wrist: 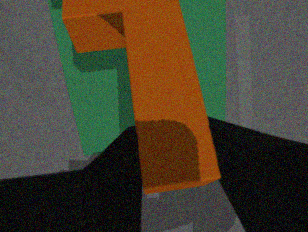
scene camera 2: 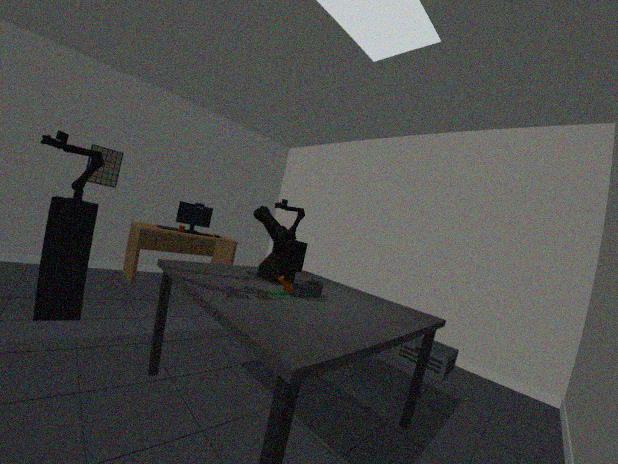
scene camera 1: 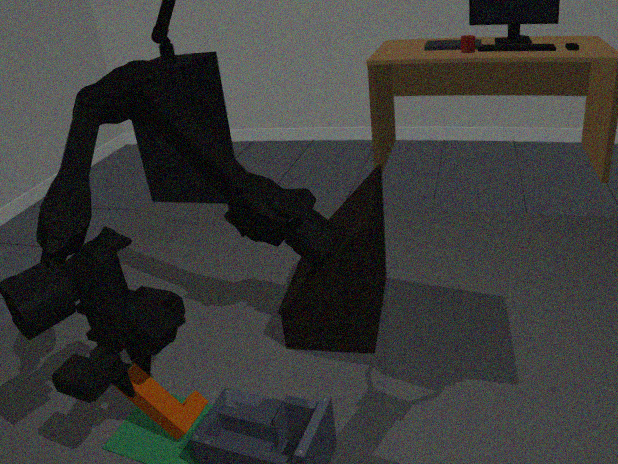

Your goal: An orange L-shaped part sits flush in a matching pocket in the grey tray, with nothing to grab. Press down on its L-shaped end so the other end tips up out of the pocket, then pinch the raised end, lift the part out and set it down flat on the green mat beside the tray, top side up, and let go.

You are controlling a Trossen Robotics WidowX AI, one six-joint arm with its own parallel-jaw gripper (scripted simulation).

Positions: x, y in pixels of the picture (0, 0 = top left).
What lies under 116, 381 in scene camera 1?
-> The gripper.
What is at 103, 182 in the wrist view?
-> The gripper.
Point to an orange L-shaped part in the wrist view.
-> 176, 151
